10 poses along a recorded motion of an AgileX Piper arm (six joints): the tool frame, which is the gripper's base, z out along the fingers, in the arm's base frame.
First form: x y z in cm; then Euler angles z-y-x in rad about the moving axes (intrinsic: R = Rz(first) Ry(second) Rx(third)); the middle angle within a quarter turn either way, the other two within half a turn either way.
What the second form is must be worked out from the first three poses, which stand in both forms.
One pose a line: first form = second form
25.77 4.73 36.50 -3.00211 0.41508 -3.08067 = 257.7 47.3 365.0 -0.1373 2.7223 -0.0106
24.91 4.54 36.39 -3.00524 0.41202 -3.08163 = 249.1 45.4 363.9 -0.1363 2.7255 -0.0125
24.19 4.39 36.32 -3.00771 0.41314 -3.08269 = 241.9 43.9 363.2 -0.1335 2.7245 -0.0120
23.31 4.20 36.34 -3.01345 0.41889 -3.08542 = 233.1 42.0 363.4 -0.1254 2.7192 -0.0092
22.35 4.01 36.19 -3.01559 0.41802 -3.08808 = 223.5 40.1 361.9 -0.1198 2.7204 -0.0052
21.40 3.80 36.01 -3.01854 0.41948 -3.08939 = 214.0 38.0 360.1 -0.1165 2.7191 -0.0045
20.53 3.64 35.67 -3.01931 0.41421 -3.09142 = 205.3 36.4 356.7 -0.1136 2.7245 -0.0018
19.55 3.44 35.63 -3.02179 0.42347 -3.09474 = 195.5 34.4 356.3 -0.1035 2.7157 0.0062
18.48 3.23 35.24 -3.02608 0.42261 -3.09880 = 184.8 32.3 352.4 -0.0948 2.7170 0.0115
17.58 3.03 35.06 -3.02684 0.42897 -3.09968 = 175.8 30.3 350.6 -0.0914 2.7107 0.0143
